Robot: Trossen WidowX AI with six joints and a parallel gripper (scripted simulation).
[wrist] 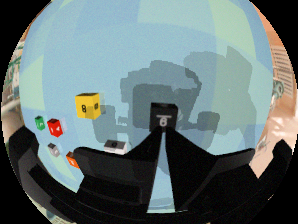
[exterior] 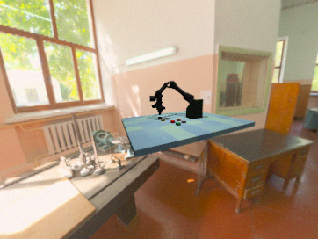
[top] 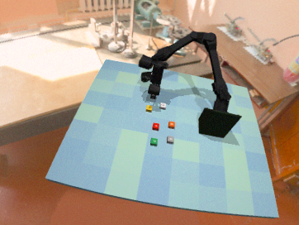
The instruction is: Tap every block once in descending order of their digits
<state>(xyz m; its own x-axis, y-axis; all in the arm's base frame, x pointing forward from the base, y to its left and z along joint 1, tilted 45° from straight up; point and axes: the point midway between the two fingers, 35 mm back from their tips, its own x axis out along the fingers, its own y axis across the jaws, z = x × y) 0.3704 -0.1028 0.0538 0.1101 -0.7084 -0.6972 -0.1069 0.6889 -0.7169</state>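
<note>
Now: gripper tip 3 cm above the black block. The rest, counted from my gripper tip: yellow block 10 cm to the left, 3 cm below; red block 7 cm behind, 21 cm to the left, 3 cm below; white block 7 cm behind, 6 cm to the left, 3 cm below.
</note>
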